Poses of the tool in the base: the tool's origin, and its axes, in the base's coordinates. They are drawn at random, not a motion.
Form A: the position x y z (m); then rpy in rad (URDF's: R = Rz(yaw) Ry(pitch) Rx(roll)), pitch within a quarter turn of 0, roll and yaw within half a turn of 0.
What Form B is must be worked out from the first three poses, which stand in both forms.
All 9 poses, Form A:
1: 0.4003, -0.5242, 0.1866, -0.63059, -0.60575, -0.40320
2: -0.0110, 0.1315, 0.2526, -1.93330, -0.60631, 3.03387
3: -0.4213, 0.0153, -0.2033, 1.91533, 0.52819, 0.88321
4: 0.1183, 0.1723, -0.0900, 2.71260, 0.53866, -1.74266
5: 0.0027, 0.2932, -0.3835, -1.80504, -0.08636, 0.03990
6: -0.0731, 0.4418, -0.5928, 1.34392, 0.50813, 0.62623
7: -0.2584, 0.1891, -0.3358, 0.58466, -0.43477, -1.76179
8: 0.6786, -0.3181, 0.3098, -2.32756, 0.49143, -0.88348
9: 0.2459, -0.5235, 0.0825, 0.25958, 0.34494, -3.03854
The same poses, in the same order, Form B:
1: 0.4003, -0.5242, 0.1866, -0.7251, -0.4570, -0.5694
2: -0.0110, 0.1315, 0.2526, 0.3416, -2.1334, 1.4200
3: -0.4213, 0.0153, -0.2033, 1.5099, 1.1000, 0.1032
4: 0.1183, 0.1723, -0.0900, -1.9586, 2.0627, 0.9779
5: 0.0027, 0.2932, -0.3835, -1.8018, -0.0975, -0.0495
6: -0.0731, 0.4418, -0.5928, 1.1124, 0.8088, 0.1833
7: -0.2584, 0.1891, -0.3358, 0.0451, -0.7939, -1.5529
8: 0.6786, -0.3181, 0.3098, -1.8955, 1.1606, 0.0937
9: 0.2459, -0.5235, 0.0825, 0.5448, -0.3660, -3.0147
